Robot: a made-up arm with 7 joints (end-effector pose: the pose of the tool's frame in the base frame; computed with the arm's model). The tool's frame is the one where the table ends. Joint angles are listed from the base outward.
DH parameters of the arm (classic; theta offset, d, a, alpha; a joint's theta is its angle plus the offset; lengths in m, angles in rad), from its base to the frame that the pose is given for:
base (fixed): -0.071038 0 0 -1.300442
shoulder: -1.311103 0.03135 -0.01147 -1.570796
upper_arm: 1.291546 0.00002 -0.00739 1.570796
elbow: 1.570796 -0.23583 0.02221 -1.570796
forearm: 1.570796 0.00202 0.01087 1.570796
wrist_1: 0 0.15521 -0.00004 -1.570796
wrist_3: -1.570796 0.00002 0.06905 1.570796
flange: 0 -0.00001 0 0
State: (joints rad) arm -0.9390 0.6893 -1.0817 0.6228 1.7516 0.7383 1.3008
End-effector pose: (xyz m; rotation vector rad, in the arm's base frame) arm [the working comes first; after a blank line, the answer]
Working (the frame after each row of the table, in the pose's form):
after base (fixed): 0.0000 0.0000 0.0000 -1.2999 0.0462 -0.0607
after shoulder: 0.0095 0.0320 -0.0002 -1.3059 0.4224 -2.7673
after upper_arm: 0.0081 0.0380 0.0038 1.0490 -0.0661 -1.4575
after elbow: 0.1650 0.1453 -0.1376 -0.4802 0.4871 -0.9006
after forearm: 0.1683 0.1556 -0.1399 1.5021 1.4981 0.4312
after wrist_1: 0.2907 0.0997 -0.2172 1.0859 -0.8611 0.6139
after wrist_3: 0.3561 0.0822 -0.2035 2.8633 -0.4074 0.2461

0.3561 0.0822 -0.2035 2.1247 -2.1518 0.4254
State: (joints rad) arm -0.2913 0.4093 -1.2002 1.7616 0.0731 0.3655 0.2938
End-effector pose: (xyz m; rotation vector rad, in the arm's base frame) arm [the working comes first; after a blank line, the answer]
Working (the frame after each row of the table, in the pose's form):
after base (fixed): 0.0000 0.0000 0.0000 -1.2999 0.0462 -0.0607
after shoulder: 0.0027 0.0332 -0.0027 -2.0649 0.3650 -2.1519
after upper_arm: 0.0032 0.0400 0.0002 0.3526 0.2798 -1.6198
after elbow: 0.0238 0.1114 -0.2247 -0.9700 1.0719 -0.7766
after forearm: 0.0224 0.1206 -0.2187 -1.6022 -2.2060 -0.6575
after wrist_1: 0.0224 0.2055 -0.3486 1.4447 0.9971 1.8438
after wrist_3: 0.0166 0.2609 -0.3895 1.6454 1.9313 -0.4013

0.0166 0.2609 -0.3894 1.8923 1.6539 -0.2835
